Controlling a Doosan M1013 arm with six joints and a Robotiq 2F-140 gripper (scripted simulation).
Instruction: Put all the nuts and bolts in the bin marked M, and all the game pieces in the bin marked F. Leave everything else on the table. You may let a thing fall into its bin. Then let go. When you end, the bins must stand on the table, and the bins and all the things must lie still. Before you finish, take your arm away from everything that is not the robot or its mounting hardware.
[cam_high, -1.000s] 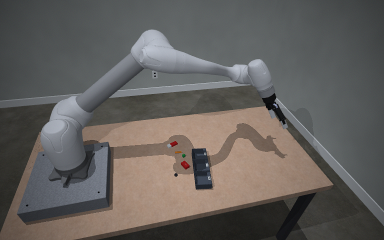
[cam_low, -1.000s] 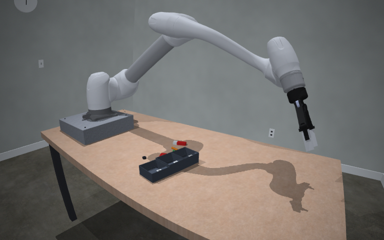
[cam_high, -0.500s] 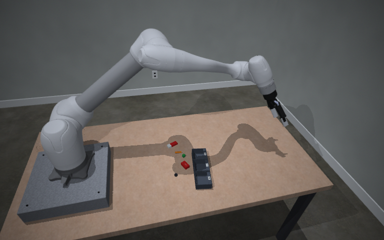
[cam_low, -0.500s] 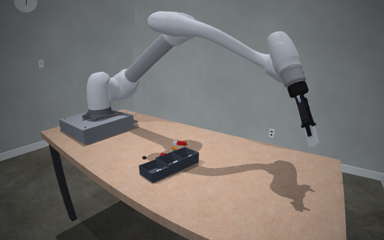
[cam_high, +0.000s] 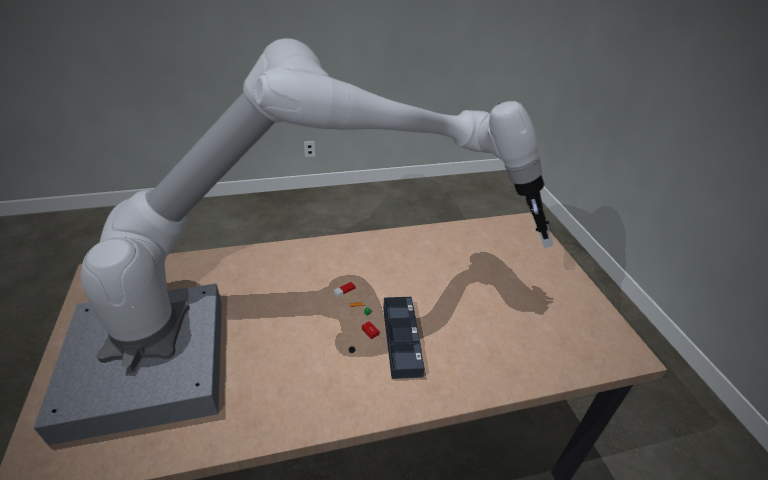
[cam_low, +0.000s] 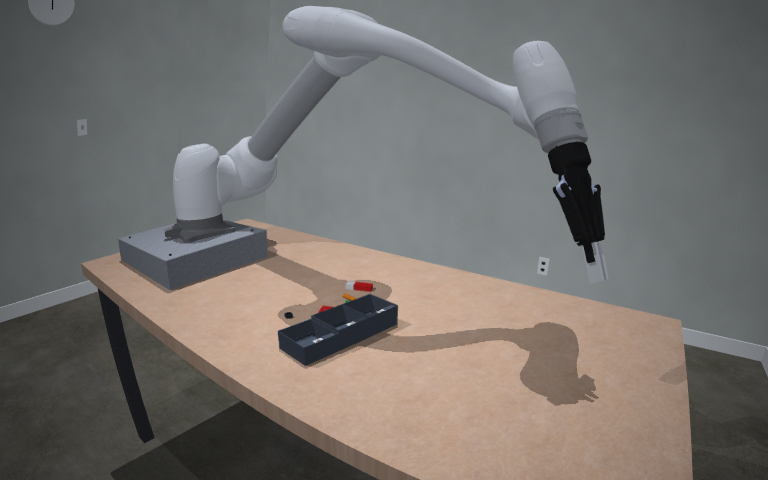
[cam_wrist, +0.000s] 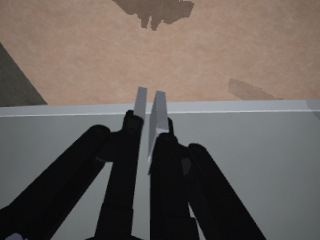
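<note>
Now: the dark three-compartment bin 430 mm behind my hand, 200 mm below it and 180 mm to the right of it. Also, from my hand: orange stick 550 mm behind, 220 mm below, 40 mm to the right; then red block 520 mm behind, 220 mm below, 140 mm to the right; then green die 520 mm behind, 220 mm below, 70 mm to the right.
</note>
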